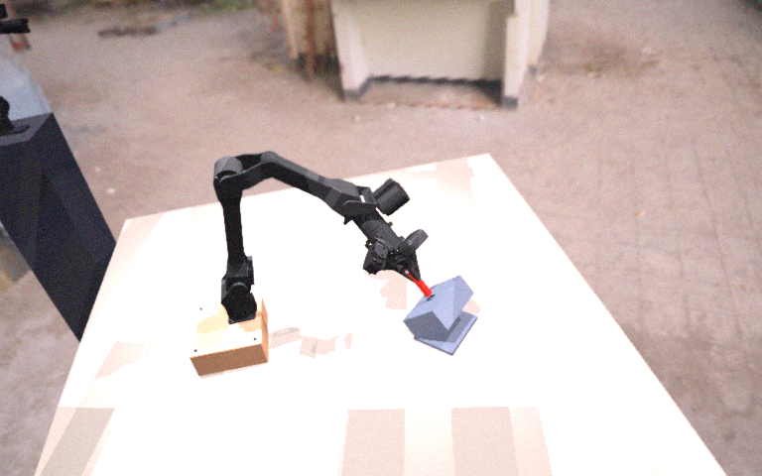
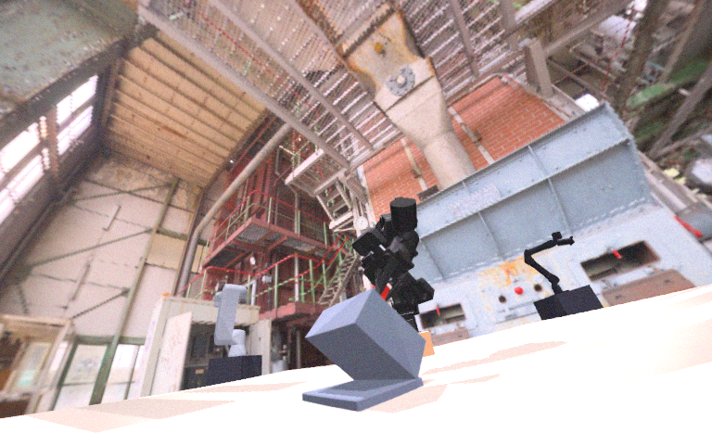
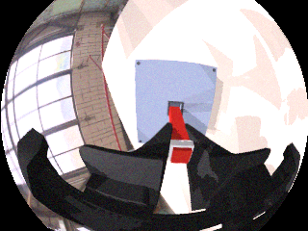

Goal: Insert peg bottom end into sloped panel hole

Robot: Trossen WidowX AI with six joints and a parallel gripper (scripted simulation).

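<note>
My gripper tip is 40 mm short of the sloped panel, 40 mm to the left of it and 60 mm above it. Round my gripper tip: red peg: 10 mm behind, 10 mm to the left, 10 mm above.
</note>
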